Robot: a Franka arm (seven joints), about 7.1 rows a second.
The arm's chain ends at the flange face. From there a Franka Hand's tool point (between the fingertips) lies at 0.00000 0.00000 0.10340 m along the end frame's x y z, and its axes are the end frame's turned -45 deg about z.
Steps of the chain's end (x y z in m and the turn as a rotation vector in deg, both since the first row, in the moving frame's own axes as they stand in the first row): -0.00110 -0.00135 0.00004 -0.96 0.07 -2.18; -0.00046 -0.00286 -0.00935 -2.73 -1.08 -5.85; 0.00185 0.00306 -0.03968 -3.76 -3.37 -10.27; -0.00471 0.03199 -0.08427 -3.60 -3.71 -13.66; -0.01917 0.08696 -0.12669 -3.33 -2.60 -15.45; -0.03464 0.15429 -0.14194 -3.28 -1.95 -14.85; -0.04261 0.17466 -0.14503 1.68 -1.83 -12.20; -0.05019 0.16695 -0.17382 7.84 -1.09 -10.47; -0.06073 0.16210 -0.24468 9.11 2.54 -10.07
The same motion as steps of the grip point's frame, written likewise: -0.00093 -0.00040 0.00003 -0.73 -0.63 -2.18; -0.00305 0.00000 -0.00949 -1.17 -2.69 -5.85; -0.00985 0.00478 -0.04008 -0.28 -5.04 -10.27; -0.03520 0.02026 -0.08469 0.08 -5.17 -13.66; -0.08239 0.04987 -0.12697 -0.52 -4.19 -15.45; -0.13997 0.08714 -0.14217 -0.94 -3.70 -14.85; -0.15430 0.08895 -0.14513 2.48 -0.11 -12.20; -0.14604 0.07048 -0.17480 6.31 4.77 -10.47; -0.14357 0.06208 -0.24608 4.65 8.24 -10.07
